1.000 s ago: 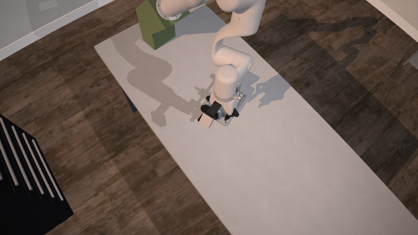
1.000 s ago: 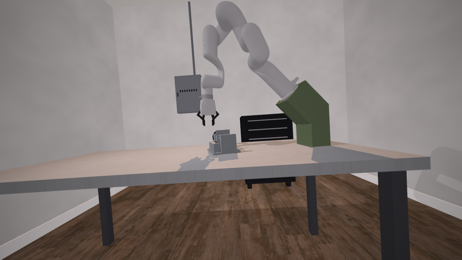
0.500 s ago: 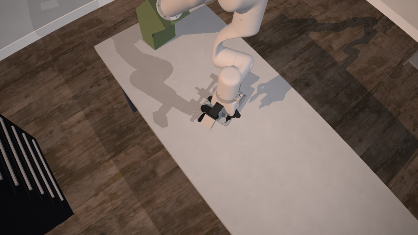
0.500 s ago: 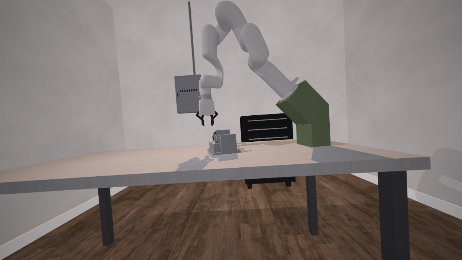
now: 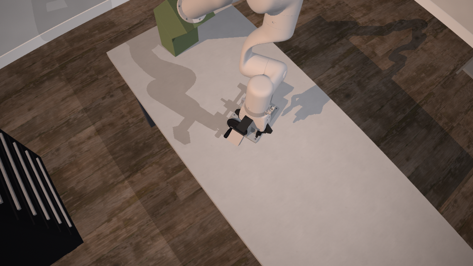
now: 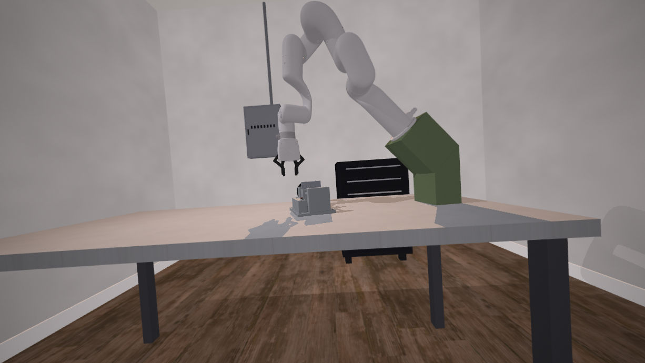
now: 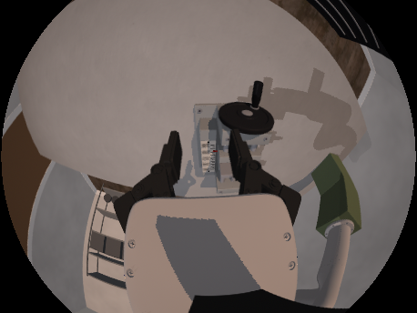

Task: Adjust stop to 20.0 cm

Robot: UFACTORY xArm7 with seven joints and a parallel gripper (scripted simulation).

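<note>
The black handwheel is 12 cm below my hand, 8 cm behind it and 2 cm to the right of it. Also, from my hand: handwheel knob 12 cm below, 8 cm behind, 4 cm to the right; then grey stop block 10 cm to the left, 8 cm below, 8 cm behind.
</note>
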